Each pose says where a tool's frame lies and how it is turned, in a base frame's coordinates. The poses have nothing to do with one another.
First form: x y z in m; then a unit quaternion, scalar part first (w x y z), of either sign.
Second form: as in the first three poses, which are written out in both.
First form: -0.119 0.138 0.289 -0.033 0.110 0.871 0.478
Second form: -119 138 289 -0.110 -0.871 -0.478 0.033
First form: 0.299 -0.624 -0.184 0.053 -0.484 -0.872 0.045
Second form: 299 -624 -184 -0.484 -0.872 0.045 0.053
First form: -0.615 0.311 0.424 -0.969 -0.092 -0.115 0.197
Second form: -615 311 424 0.092 0.115 -0.197 0.969
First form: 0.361 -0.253 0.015 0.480 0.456 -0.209 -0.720
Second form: 361 -253 15 0.456 -0.209 -0.720 0.480
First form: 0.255 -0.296 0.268 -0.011 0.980 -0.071 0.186
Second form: 255 -296 268 -0.980 0.071 -0.186 0.011
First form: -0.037 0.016 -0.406 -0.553 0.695 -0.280 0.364
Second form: -37 16 -406 -0.695 0.280 -0.364 0.553
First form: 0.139 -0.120 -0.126 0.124 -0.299 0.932 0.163
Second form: 139 -120 -126 -0.299 0.932 0.163 0.124
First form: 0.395 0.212 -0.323 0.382 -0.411 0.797 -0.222
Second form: 395 212 -323 -0.411 0.797 -0.222 0.382
